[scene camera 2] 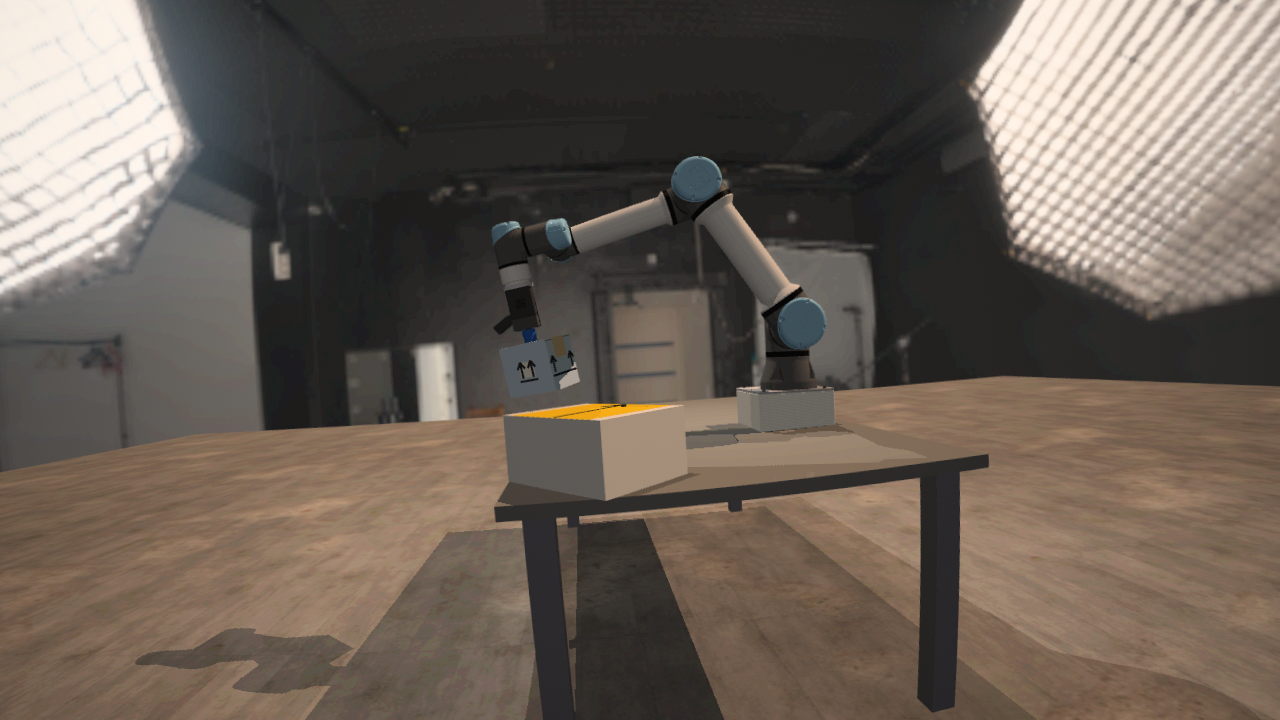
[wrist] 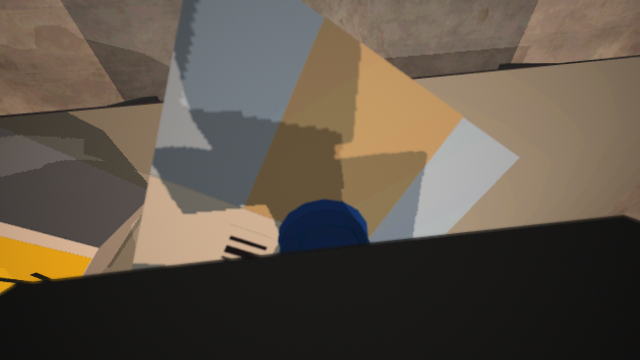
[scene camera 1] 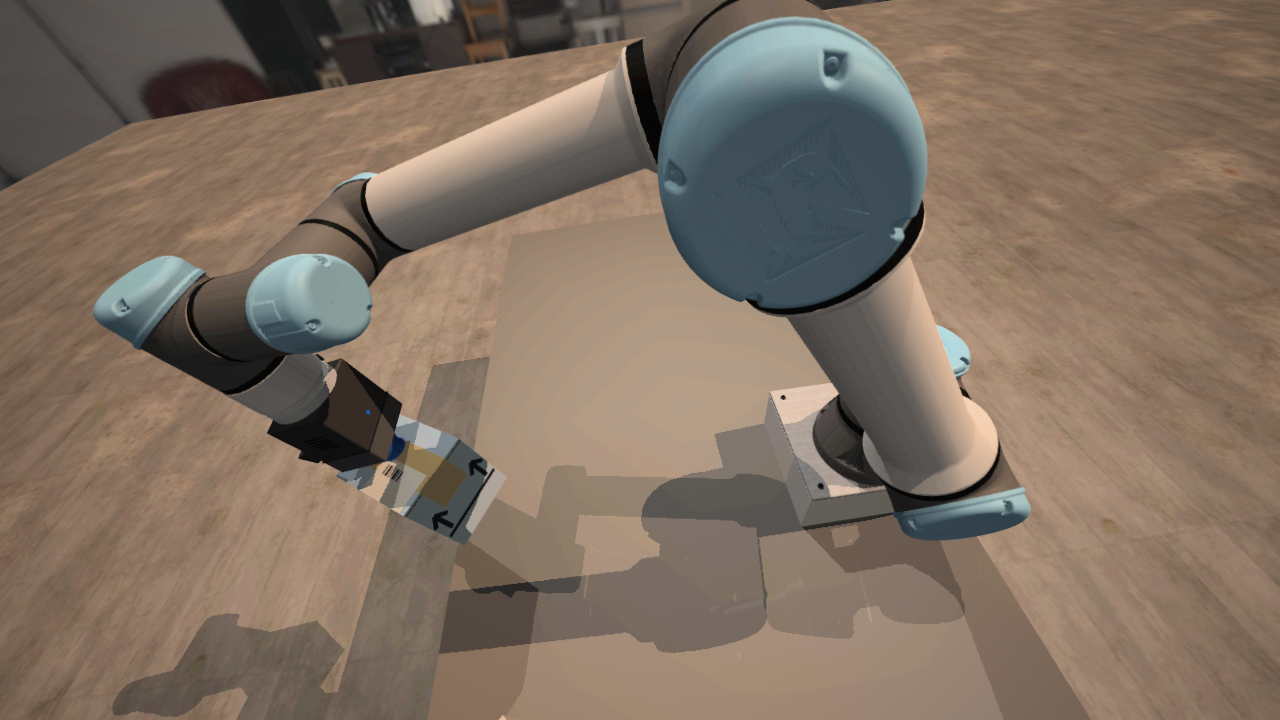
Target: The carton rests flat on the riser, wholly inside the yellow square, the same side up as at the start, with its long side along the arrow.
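Note:
The carton (scene camera 1: pixel 430 472) (scene camera 2: pixel 528 368) (wrist: pixel 305 100) is white-grey with a tan tape band, a barcode on top and black up arrows on its sides. It hangs in the air, slightly tilted in scene camera 2. My gripper, a blue suction cup (scene camera 1: pixel 395 446) (scene camera 2: pixel 529 335) (wrist: pixel 324 227), is on the carton's top face and holds it. The riser (scene camera 2: pixel 554 456), a pale box, stands on the table; the carton is above its far left part and apart from it. The yellow square (scene camera 2: pixel 581 412) with a black arrow (scene camera 2: pixel 621 405) covers its top. The wrist view shows part of the yellow square (wrist: pixel 45 257) at lower left.
The table (scene camera 1: pixel 626 331) (scene camera 2: pixel 859 452) carries the robot's base block (scene camera 1: pixel 850 509) (scene camera 2: pixel 785 409) toward its far side in scene camera 2. The riser stands near the table's near left corner there. Arm shadows lie across the table.

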